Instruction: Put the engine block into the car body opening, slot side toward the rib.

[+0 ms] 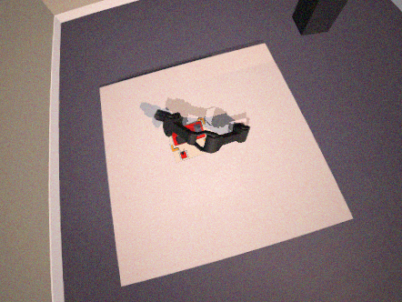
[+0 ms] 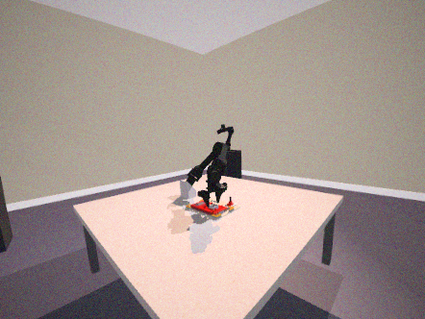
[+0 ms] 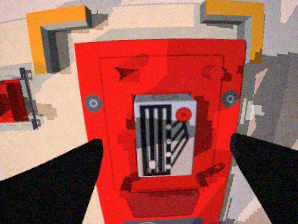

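The engine block is 1 cm to the left of my gripper tip and 2 cm below it.
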